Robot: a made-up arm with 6 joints. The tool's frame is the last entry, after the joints.
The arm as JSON. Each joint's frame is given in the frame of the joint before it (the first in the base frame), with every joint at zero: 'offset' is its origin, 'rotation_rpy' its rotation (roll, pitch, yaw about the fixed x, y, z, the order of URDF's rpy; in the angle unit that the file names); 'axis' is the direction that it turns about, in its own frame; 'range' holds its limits. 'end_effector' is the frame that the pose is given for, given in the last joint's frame.
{
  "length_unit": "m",
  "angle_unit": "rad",
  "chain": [
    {
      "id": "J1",
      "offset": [
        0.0,
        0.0,
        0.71
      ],
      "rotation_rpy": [
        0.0,
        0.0,
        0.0
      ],
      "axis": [
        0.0,
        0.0,
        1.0
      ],
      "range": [
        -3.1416,
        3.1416
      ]
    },
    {
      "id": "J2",
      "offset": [
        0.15,
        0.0,
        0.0
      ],
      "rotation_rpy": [
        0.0,
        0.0,
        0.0
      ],
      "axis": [
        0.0,
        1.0,
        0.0
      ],
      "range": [
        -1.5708,
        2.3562
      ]
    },
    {
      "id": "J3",
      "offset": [
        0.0,
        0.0,
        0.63
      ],
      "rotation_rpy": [
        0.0,
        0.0,
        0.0
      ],
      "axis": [
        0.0,
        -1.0,
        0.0
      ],
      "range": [
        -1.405,
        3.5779
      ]
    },
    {
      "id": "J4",
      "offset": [
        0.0,
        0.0,
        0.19
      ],
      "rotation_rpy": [
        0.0,
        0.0,
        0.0
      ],
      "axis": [
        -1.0,
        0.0,
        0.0
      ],
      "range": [
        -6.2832,
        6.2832
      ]
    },
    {
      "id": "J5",
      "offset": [
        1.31,
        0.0,
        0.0
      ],
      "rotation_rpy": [
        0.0,
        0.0,
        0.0
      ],
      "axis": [
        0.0,
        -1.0,
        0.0
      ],
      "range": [
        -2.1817,
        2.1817
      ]
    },
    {
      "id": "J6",
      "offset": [
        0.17,
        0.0,
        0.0
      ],
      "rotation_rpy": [
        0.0,
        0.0,
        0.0
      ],
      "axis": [
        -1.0,
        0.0,
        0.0
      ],
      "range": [
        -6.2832,
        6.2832
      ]
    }
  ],
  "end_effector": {
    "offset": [
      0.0,
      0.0,
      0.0
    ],
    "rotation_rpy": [
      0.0,
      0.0,
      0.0
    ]
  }
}
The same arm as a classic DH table. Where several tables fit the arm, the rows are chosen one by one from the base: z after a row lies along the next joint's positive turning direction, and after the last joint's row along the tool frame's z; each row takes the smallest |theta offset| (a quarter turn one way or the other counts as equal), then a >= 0, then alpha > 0; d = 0 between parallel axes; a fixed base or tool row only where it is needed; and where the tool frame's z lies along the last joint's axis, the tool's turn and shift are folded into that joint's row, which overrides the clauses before.
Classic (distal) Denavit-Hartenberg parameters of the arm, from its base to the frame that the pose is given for. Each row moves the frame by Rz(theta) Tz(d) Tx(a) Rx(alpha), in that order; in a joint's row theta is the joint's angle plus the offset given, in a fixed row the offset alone. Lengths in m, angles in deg.
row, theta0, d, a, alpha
J1, 0.00, 0.7100, 0.1500, -90.00
J2, -90.00, 0.0000, 0.6300, 180.00
J3, 0.00, 0.0000, 0.1900, -90.00
J4, 0.00, -1.3100, 0.0000, 90.00
J5, 0.00, 0.0000, 0.0000, -90.00
J6, 90.00, -0.1700, 0.0000, 90.00
tool (fixed), -90.00, 0.0000, 0.0000, 0.00
Joint limits (deg, base to tool): -180.00..180.00 -90.00..135.00 -80.50..205.00 -360.00..360.00 -125.00..125.00 -360.00..360.00

